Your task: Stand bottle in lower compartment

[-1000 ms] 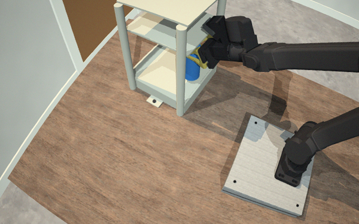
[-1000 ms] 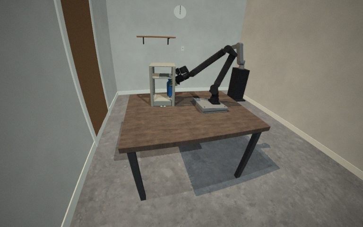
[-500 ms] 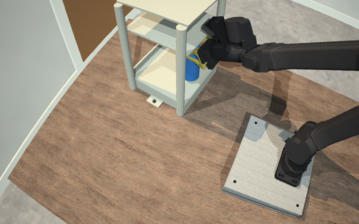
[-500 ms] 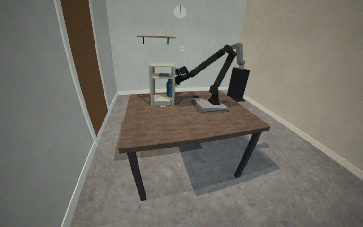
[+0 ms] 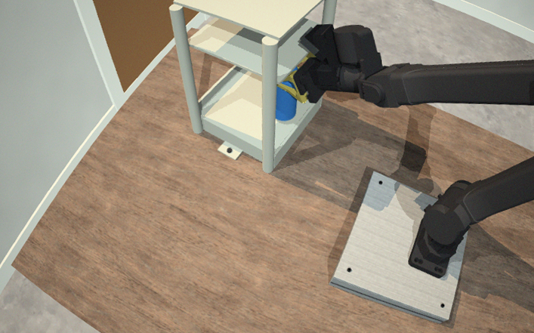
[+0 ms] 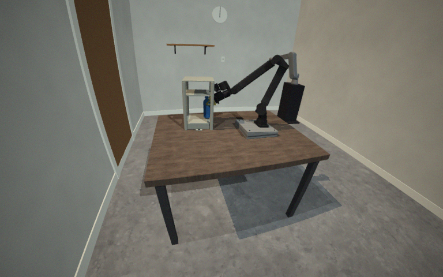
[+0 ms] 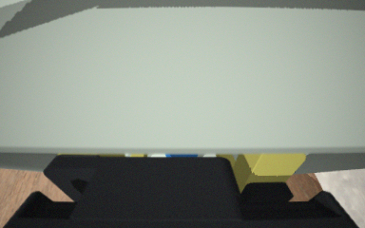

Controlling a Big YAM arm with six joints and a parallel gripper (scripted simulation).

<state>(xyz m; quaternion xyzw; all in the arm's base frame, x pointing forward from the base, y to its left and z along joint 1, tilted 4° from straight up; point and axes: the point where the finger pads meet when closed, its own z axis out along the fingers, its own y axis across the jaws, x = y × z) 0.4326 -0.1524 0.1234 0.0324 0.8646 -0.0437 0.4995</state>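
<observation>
Right now the blue bottle is right at my hand.
</observation>
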